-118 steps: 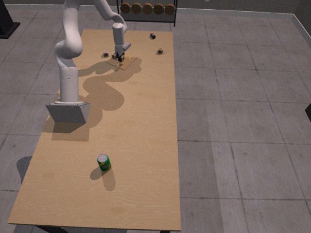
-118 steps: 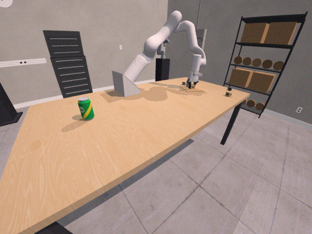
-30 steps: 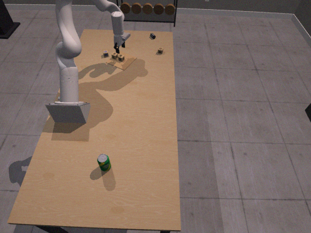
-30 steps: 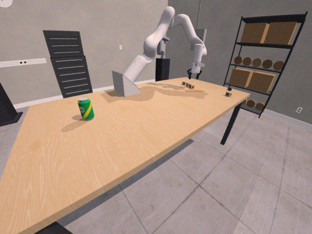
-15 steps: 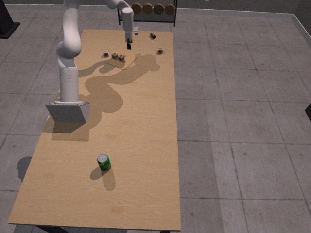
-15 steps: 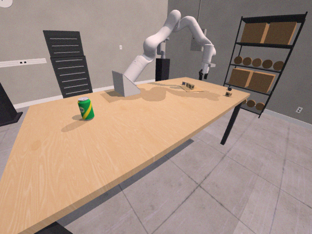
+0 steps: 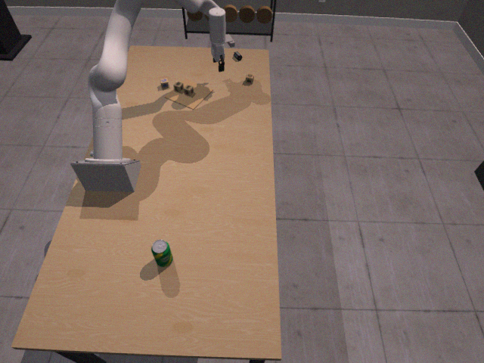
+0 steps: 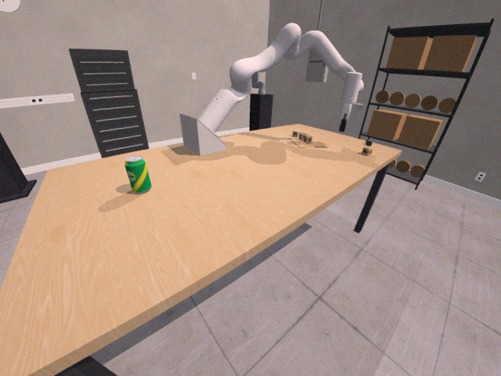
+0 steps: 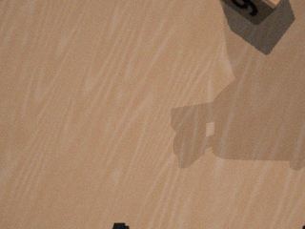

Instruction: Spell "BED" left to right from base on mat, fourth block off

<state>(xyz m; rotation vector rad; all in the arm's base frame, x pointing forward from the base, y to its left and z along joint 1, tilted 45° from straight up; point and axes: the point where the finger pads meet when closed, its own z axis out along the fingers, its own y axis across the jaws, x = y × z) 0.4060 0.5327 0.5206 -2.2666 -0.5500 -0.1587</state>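
My hand is 18 cm short of the wooden letter block, 10 cm above it and 3 cm to the right of it. Also, from my hand: green can: 114 cm to the right, 9 cm behind, 6 cm below; then tan mat: 16 cm behind, 12 cm to the right, 12 cm below; then small dark object: 27 cm to the left, 10 cm below, 9 cm ahead.
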